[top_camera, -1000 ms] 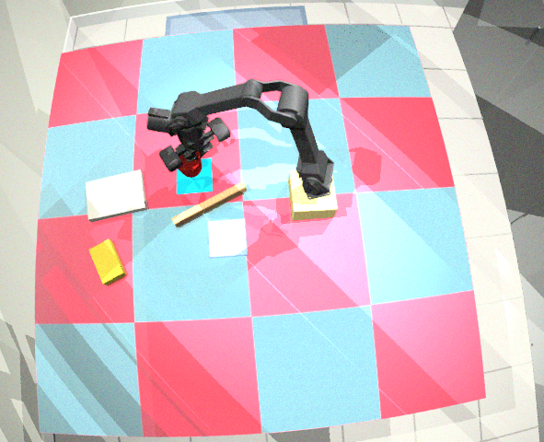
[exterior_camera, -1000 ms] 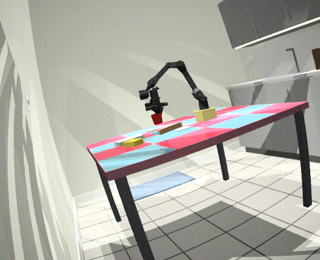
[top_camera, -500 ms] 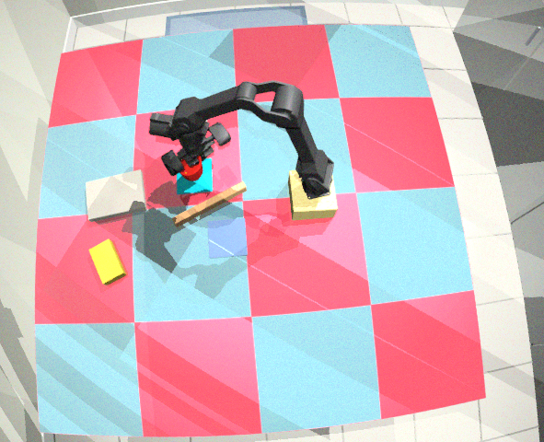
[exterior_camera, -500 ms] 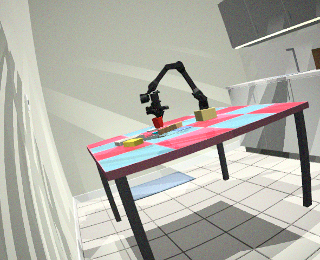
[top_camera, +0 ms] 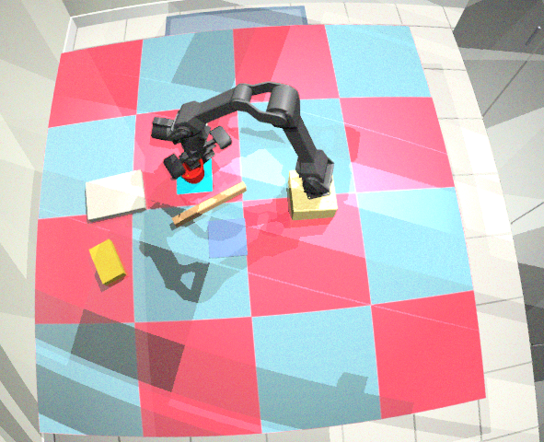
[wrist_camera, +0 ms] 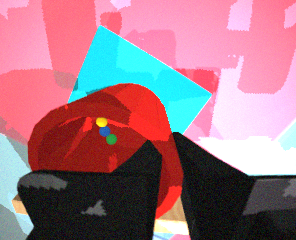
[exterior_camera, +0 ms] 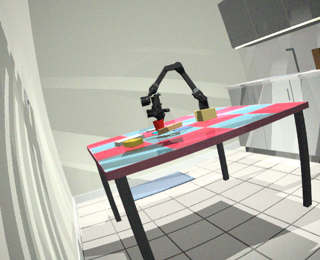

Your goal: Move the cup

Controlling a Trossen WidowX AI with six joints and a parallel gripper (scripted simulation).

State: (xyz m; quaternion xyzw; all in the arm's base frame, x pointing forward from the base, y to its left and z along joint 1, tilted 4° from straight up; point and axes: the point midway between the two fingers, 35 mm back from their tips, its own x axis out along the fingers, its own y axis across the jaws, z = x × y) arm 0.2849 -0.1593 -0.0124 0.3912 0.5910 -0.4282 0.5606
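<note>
My gripper tip is 11 cm to the right of the wooden plank and 4 cm above it. Round my gripper tip: white pad: 1 cm behind, 18 cm to the right, 4 cm below; red cup: 3 cm ahead, 1 cm to the left; white slab: 27 cm ahead, 1 cm to the left, 3 cm below.
</note>
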